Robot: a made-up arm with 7 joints. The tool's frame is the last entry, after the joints. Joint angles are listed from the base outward. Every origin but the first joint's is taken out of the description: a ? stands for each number. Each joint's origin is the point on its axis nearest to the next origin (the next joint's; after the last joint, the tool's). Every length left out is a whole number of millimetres.
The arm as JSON. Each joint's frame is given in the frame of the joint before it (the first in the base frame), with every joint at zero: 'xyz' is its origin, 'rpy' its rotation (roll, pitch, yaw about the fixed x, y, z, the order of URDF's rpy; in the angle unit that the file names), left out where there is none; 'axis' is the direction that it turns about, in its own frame. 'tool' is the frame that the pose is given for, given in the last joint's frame.
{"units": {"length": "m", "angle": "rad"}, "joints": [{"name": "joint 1", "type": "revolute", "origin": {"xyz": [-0.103, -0.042, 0.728], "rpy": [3.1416, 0.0, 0.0]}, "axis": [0.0, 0.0, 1.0]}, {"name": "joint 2", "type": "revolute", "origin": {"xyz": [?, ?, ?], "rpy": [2.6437, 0.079, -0.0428]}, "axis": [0.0, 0.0, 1.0]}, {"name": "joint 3", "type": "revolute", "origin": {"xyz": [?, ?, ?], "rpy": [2.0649, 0.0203, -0.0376]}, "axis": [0.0, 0.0, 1.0]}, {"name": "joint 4", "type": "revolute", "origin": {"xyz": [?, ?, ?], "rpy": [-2.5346, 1.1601, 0.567]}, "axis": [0.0, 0.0, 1.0]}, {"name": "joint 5", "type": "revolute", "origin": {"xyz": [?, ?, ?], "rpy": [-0.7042, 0.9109, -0.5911]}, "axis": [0.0, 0.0, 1.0]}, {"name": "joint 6", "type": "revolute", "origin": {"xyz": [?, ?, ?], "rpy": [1.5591, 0.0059, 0.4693]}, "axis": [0.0, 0.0, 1.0]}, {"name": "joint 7", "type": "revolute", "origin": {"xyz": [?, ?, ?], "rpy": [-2.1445, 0.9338, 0.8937]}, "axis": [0.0, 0.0, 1.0]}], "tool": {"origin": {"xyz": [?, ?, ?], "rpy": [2.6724, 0.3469, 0.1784]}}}
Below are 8 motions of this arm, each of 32 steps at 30 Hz.
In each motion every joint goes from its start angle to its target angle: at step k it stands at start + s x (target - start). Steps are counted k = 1, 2, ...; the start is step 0. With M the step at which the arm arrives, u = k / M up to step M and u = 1 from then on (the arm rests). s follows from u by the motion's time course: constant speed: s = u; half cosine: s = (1 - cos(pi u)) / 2; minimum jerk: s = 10 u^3 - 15 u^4 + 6 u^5.
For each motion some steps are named. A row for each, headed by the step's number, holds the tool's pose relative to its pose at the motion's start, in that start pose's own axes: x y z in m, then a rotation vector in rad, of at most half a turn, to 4 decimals.
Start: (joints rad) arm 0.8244 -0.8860 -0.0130 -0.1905 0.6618 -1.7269 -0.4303
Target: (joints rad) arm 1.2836 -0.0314 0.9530 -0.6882 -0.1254 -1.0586 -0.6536
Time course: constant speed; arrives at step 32
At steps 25, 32:
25: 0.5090 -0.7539 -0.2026 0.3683 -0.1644 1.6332
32: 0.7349 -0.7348 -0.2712 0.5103 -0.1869 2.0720

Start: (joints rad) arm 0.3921 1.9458 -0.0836 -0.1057 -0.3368 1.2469 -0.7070
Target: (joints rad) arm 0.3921 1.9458 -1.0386 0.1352 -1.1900 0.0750 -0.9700
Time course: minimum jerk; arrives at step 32
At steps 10, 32:
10: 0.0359 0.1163 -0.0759 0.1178 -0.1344 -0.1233
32: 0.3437 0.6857 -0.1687 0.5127 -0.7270 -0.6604

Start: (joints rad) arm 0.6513 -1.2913 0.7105 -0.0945 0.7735 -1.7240 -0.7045
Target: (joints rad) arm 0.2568 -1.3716 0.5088 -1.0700 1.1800 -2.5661 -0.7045
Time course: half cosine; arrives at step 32
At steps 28, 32:
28: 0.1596 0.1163 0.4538 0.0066 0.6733 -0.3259
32: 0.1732 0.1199 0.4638 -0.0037 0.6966 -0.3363

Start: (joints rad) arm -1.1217 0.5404 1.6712 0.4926 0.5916 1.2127 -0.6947
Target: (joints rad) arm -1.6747 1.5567 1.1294 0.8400 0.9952 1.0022 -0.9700
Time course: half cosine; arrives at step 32
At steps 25, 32:
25: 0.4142 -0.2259 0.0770 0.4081 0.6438 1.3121
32: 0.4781 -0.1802 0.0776 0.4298 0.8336 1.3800

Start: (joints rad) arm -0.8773 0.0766 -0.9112 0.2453 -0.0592 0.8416 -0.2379
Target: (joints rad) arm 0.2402 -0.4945 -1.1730 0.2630 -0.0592 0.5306 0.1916
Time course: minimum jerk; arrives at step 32
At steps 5, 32:
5: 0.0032 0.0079 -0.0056 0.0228 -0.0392 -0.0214
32: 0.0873 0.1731 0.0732 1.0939 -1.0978 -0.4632

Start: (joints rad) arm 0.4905 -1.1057 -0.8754 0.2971 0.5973 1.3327 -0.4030
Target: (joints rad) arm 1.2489 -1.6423 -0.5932 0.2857 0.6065 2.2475 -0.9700
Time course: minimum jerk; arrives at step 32
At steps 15, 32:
15: -0.2232 -0.0247 -0.0837 -0.4765 -0.3141 0.2193
32: -0.4838 0.1644 -0.2517 -1.0400 -0.3304 0.2179

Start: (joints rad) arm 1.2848 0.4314 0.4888 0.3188 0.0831 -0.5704 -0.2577
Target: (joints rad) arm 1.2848 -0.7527 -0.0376 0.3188 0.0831 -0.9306 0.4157
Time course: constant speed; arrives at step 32
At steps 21, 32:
21: 0.4825 0.2270 0.2498 0.4698 0.2778 -1.0413
32: 0.7135 0.0979 0.4215 0.8517 0.5391 -1.4301

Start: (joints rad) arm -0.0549 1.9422 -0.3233 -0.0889 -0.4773 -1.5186 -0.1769
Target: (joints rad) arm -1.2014 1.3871 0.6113 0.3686 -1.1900 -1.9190 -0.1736
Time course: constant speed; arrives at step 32
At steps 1, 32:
1: 0.0122 -0.0246 -0.0177 0.0041 -0.0365 0.0243
32: 0.7620 -0.5416 -0.0118 0.2353 -0.5094 1.2722

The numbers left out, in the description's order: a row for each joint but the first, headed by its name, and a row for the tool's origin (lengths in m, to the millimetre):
joint 2: -0.061 0.119 0.0
joint 3: -0.005 0.206 0.0
joint 4: 0.068 -0.172 0.0
joint 5: 0.144 0.128 0.0
joint 6: -0.089 -0.077 0.0
joint 7: -0.246 -0.26 0.0
tool: -0.234 -0.272 0.0

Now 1 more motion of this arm.
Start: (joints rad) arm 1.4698 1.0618 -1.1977 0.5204 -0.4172 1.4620 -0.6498
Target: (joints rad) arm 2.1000 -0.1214 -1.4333 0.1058 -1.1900 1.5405 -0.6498
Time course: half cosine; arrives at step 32
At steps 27, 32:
27: 0.2858 0.2147 -0.1886 -1.1419 -1.1981 -1.5339
32: 0.3137 0.2042 -0.1720 -1.1500 -1.2909 -1.6509

